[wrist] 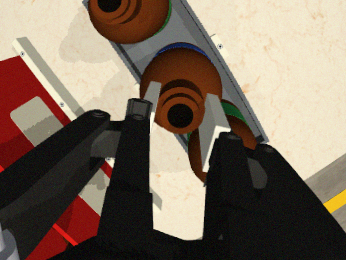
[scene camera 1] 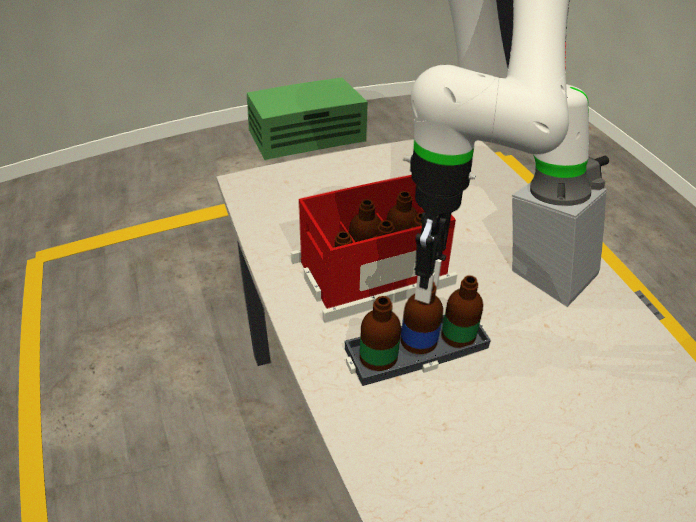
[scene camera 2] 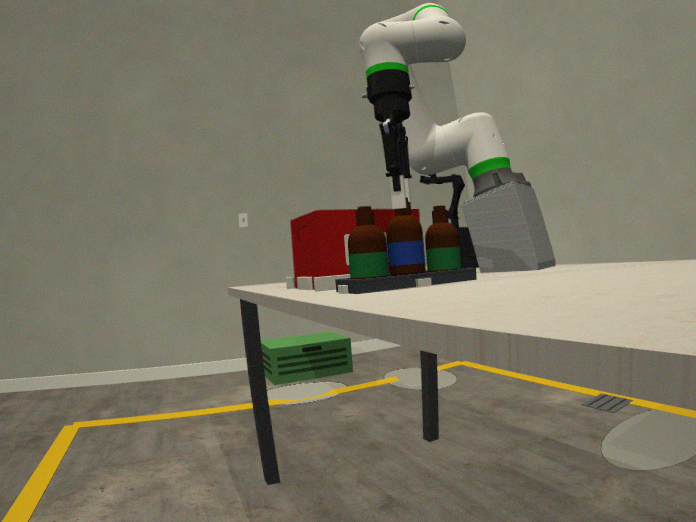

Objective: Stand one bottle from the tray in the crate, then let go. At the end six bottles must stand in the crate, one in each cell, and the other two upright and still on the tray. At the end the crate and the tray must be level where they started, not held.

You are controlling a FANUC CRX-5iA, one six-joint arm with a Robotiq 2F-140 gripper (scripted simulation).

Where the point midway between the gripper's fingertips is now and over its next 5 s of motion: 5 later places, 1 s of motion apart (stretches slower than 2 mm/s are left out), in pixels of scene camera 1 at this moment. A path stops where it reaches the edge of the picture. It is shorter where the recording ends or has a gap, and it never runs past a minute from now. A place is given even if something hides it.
My gripper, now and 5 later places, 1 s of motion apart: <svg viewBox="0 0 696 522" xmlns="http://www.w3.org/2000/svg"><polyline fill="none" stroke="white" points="426,293 428,283 429,277 430,266 431,260 433,248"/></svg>
